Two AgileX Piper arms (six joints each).
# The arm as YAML. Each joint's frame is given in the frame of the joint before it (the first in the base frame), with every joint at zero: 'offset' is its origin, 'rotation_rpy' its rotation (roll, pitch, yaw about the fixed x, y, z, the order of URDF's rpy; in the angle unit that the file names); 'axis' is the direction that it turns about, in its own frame. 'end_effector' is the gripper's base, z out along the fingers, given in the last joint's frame.
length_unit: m
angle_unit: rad
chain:
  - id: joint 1
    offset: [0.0, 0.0, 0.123]
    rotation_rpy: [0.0, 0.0, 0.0]
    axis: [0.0, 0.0, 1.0]
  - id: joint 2
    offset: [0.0, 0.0, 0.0]
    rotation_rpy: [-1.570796, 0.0, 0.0]
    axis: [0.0, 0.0, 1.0]
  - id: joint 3
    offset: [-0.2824, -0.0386, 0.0]
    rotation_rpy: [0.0, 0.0, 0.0]
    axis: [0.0, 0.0, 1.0]
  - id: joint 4
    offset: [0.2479, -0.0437, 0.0]
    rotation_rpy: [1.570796, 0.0, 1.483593]
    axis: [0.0, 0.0, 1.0]
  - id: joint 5
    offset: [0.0, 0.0, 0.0]
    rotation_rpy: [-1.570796, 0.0, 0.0]
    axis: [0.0, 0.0, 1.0]
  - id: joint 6
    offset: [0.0, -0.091, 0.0]
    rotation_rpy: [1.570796, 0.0, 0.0]
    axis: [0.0, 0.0, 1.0]
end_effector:
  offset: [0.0, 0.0, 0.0]
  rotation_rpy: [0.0, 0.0, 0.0]
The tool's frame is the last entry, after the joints.
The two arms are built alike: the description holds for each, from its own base.
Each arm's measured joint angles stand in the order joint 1, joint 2, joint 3, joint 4, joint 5, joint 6.
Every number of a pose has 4 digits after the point. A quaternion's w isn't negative.
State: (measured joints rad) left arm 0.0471 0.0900 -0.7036 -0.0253 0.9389 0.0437; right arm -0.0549 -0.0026 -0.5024 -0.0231 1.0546 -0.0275
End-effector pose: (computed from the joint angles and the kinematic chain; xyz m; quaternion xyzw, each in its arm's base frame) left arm -0.0118 -0.0024 0.3439 -0.0009 0.7860 0.0154 0.6180; right arm -0.0053 -0.0015 0.2785 0.0121 0.8502 -0.0332 0.5253
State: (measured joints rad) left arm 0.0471 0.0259 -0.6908 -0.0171 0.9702 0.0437; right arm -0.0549 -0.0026 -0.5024 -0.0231 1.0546 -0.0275
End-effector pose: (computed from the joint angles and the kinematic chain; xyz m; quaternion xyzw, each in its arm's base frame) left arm -0.0243 -0.0024 0.3366 -0.0007 0.7798 0.0199 0.6257; right arm -0.0053 -0.0015 0.2785 0.0121 0.8502 -0.0332 0.5253
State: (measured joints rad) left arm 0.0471 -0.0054 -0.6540 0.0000 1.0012 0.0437; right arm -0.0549 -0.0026 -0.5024 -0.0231 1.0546 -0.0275
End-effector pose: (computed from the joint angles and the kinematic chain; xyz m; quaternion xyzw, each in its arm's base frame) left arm -0.0254 -0.0012 0.3236 -0.0013 0.7912 0.0278 0.6110; right arm -0.0053 -0.0015 0.2785 0.0121 0.8502 -0.0332 0.5253
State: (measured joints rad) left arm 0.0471 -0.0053 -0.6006 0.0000 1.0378 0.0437; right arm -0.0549 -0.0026 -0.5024 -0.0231 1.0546 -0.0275
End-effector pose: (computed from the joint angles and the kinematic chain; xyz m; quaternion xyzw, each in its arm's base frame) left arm -0.0180 -0.0009 0.3065 -0.0014 0.8179 0.0261 0.5748; right arm -0.0053 -0.0015 0.2785 0.0121 0.8502 -0.0332 0.5253
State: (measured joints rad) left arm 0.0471 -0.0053 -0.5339 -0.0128 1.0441 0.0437; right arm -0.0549 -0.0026 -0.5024 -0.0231 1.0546 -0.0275
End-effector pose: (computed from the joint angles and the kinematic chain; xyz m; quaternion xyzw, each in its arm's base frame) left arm -0.0091 -0.0014 0.2880 -0.0011 0.8383 0.0184 0.5449; right arm -0.0053 -0.0015 0.2785 0.0121 0.8502 -0.0332 0.5253
